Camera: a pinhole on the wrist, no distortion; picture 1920 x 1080 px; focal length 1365.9 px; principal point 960.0 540.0 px. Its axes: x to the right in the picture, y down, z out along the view. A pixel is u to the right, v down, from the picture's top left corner.
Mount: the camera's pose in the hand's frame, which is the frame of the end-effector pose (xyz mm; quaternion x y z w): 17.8 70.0 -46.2 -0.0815 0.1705 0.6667 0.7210
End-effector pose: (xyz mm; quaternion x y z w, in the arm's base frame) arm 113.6 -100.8 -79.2 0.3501 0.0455 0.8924 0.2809
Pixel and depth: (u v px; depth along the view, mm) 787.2 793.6 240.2
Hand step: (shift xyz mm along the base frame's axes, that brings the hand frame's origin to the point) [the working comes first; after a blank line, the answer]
In the camera's frame: -30.4 44.6 240.2

61.7 -127.5 183.3
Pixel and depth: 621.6 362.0 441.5
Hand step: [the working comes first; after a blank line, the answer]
In the camera's frame: -109.4 -57.5 441.5

126.7 -72.7 406.9
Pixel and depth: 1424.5 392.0 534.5
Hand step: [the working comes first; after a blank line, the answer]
In the camera's frame: 181.8 -57.9 534.5

-44.0 -310.1 495.7
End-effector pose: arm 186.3 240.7 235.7 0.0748 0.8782 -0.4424 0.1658
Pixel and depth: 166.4 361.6 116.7
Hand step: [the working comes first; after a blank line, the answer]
In the camera's frame: -67.8 -15.2 116.7

-10.6 -41.3 -97.2
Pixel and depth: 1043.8 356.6 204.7
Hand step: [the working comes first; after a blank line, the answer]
In the camera's frame: 12.6 -27.5 204.7

3.4 -21.1 -214.4
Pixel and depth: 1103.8 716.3 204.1
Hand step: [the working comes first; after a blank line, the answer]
In the camera's frame: 21.5 26.3 204.1

57.0 -14.1 -206.8
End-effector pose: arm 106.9 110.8 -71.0 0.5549 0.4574 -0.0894 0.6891
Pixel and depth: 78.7 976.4 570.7
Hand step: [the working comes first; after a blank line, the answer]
In the camera's frame: -368.2 182.3 570.7

241.0 -598.6 13.6
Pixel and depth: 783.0 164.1 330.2
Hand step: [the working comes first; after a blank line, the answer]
In the camera's frame: -42.8 -90.9 330.2

311.5 -117.2 -26.8
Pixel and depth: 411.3 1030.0 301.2
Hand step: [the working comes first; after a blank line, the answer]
In the camera's frame: -121.0 108.1 301.2

167.6 -238.5 78.5
